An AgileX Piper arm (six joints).
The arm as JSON. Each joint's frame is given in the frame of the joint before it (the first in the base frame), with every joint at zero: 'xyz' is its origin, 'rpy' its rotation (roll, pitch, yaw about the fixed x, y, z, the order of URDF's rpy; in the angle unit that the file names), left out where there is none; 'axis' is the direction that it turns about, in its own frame. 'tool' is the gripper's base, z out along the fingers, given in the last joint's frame.
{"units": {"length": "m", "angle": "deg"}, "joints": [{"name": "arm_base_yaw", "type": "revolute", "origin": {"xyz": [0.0, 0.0, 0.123]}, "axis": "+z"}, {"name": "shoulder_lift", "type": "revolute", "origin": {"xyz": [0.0, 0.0, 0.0], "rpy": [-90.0, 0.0, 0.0]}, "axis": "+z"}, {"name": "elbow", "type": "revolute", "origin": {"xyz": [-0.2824, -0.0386, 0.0]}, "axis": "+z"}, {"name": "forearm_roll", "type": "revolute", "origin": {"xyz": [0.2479, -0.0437, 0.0], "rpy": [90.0, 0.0, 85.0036]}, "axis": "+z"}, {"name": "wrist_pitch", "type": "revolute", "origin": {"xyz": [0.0, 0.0, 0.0], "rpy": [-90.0, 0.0, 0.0]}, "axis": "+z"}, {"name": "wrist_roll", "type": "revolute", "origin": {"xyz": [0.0, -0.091, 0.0], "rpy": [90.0, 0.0, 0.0]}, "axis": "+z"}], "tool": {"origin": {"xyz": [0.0, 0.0, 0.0]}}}
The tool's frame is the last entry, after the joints.
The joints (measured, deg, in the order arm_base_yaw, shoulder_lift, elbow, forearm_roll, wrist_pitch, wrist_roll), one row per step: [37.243 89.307 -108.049 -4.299 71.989 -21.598]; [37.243 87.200 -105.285 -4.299 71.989 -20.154]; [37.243 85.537 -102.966 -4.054 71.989 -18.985]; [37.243 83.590 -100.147 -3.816 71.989 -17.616]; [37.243 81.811 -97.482 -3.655 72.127 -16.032]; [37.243 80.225 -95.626 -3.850 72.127 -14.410]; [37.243 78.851 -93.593 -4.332 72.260 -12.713]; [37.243 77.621 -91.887 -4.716 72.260 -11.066]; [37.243 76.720 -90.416 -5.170 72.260 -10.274]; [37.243 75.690 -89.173 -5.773 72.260 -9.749]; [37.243 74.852 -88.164 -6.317 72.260 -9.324]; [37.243 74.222 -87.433 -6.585 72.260 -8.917]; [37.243 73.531 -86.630 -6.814 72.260 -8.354]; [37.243 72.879 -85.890 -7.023 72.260 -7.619]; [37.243 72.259 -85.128 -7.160 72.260 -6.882]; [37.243 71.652 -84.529 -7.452 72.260 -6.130]
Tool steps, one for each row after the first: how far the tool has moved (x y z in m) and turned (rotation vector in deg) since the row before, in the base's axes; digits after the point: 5 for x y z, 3 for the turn. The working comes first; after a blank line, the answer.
Tool pose at each row, in the base's axes (x y z in m, rotation vector in deg; the steps are taken from these numbers as rounded here): [0.25580 0.18632 0.45921 -67.572 120.385 1.678]; [0.24797 0.18037 0.45709 -66.395 121.793 2.232]; [0.24163 0.17601 0.45443 -65.514 123.055 2.958]; [0.23426 0.17086 0.45050 -64.504 124.617 3.709]; [0.22744 0.16597 0.44604 -63.284 126.429 4.401]; [0.22147 0.16106 0.44456 -61.610 127.551 4.790]; [0.21665 0.15648 0.44090 -60.036 129.111 4.705]; [0.21234 0.15248 0.43815 -58.366 130.349 4.782]; [0.20942 0.14940 0.43499 -57.685 131.187 4.374]; [0.20598 0.14564 0.43348 -57.130 131.538 3.755]; [0.20322 0.14251 0.43220 -56.673 131.803 3.182]; [0.20102 0.14033 0.43133 -56.229 132.044 2.976]; [0.19855 0.13802 0.43031 -55.612 132.378 2.881]; [0.19621 0.13585 0.42940 -54.786 132.774 2.888]; [0.19395 0.13388 0.42820 -53.985 133.227 2.971]; [0.19184 0.13172 0.42776 -53.084 133.517 2.909]

[-0.00783 -0.00595 -0.00212 0.425 1.018 -1.079]; [-0.00634 -0.00436 -0.00266 0.438 1.056 -0.788]; [-0.00737 -0.00515 -0.00393 0.401 1.288 -0.956]; [-0.00682 -0.00489 -0.00446 0.356 1.433 -1.178]; [-0.00597 -0.00491 -0.00148 0.554 0.634 -1.336]; [-0.00482 -0.00458 -0.00366 0.061 0.896 -1.510]; [-0.00431 -0.00400 -0.00275 0.291 0.664 -1.435]; [-0.00292 -0.00308 -0.00316 -0.271 0.429 -0.779]; [-0.00344 -0.00376 -0.00151 -0.308 -0.026 -0.613]; [-0.00276 -0.00313 -0.00128 -0.289 -0.059 -0.513]; [-0.00220 -0.00218 -0.00087 -0.047 0.035 -0.410]; [-0.00247 -0.00231 -0.00102 0.059 0.107 -0.524]; [-0.00234 -0.00217 -0.00091 0.180 0.142 -0.656]; [-0.00226 -0.00197 -0.00120 0.204 0.225 -0.636]; [-0.00211 -0.00216 -0.00044 0.186 0.017 -0.695]
